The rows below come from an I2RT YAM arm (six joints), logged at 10 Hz.
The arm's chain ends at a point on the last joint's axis. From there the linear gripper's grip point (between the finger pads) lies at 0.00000 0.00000 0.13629 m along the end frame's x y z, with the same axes.
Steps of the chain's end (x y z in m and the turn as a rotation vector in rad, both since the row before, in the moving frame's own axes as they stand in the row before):
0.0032, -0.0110, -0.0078, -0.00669, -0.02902, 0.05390
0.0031, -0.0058, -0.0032, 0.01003, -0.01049, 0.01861
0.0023, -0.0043, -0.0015, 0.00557, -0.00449, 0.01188
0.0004, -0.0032, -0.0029, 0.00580, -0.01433, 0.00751
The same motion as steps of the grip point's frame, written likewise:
-0.0008, -0.0102, -0.0079, -0.00669, -0.02902, 0.05390
0.0017, -0.0072, -0.0032, 0.01003, -0.01049, 0.01861
0.0017, -0.0051, -0.0015, 0.00557, -0.00449, 0.01188
-0.0015, -0.0040, -0.0029, 0.00580, -0.01433, 0.00751

